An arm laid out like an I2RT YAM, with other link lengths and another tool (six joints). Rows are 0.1 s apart.
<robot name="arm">
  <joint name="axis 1" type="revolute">
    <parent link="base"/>
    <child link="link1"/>
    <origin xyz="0 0 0.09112" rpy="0 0 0"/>
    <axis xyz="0 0 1"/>
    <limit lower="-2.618" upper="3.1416"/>
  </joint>
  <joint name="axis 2" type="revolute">
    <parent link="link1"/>
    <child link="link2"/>
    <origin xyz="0.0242 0.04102 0.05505" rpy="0 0 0"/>
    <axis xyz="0 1 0"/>
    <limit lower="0" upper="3.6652"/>
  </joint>
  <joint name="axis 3" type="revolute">
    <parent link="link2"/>
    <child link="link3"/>
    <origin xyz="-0.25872 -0.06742 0" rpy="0 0 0"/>
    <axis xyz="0 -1 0"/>
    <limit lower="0" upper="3.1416"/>
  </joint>
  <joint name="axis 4" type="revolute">
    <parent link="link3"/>
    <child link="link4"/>
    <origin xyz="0.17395 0.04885 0.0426" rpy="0 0 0"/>
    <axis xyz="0 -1 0"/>
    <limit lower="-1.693" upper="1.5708"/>
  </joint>
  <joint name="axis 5" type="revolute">
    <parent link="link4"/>
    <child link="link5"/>
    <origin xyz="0.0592 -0.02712 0.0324" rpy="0 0 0"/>
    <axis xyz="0 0 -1"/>
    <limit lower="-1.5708" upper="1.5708"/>
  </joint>
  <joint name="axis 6" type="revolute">
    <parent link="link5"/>
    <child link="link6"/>
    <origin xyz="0.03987 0 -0.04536" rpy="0 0 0"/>
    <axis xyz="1 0 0"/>
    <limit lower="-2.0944" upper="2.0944"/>
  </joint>
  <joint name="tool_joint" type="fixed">
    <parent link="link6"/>
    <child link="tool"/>
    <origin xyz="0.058 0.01 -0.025" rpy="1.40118 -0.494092 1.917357"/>
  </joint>
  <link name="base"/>
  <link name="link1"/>
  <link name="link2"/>
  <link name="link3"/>
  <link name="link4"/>
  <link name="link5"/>
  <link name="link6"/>
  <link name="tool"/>
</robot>
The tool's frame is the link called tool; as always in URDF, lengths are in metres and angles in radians.
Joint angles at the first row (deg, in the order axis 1, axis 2, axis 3, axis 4, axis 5, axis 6):
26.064, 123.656, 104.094, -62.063, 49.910, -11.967
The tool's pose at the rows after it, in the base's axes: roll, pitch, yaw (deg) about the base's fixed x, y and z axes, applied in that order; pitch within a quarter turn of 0, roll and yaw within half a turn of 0; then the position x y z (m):
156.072, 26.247, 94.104, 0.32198, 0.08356, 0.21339
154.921, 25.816, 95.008, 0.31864, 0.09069, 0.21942
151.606, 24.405, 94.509, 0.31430, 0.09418, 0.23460
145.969, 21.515, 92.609, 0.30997, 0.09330, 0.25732
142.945, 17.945, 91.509, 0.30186, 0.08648, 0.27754
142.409, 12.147, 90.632, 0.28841, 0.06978, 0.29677
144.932, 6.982, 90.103, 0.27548, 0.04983, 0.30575
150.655, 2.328, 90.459, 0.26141, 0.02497, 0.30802
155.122, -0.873, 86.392, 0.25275, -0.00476, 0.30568
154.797, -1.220, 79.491, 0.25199, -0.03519, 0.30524
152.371, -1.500, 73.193, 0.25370, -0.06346, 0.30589
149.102, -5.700, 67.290, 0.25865, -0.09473, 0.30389
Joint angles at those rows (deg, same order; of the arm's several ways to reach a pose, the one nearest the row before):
27.660, 123.438, 104.097, -62.480, 48.949, -11.989
29.059, 122.302, 104.118, -62.501, 48.970, -12.010
29.977, 119.372, 104.159, -62.173, 48.949, -11.988
30.173, 114.847, 104.159, -60.730, 48.664, -12.032
29.386, 110.345, 104.161, -61.036, 46.698, -12.054
26.415, 104.991, 104.161, -63.311, 41.277, -12.053
21.956, 101.384, 104.160, -66.609, 34.589, -12.862
15.485, 99.087, 104.158, -71.024, 26.260, -16.470
7.638, 98.674, 104.162, -74.260, 21.015, -18.481
0.601, 98.783, 104.160, -73.756, 20.709, -18.503
-5.651, 98.893, 104.163, -71.222, 20.928, -18.480
-13.497, 99.503, 104.157, -66.651, 16.972, -18.481

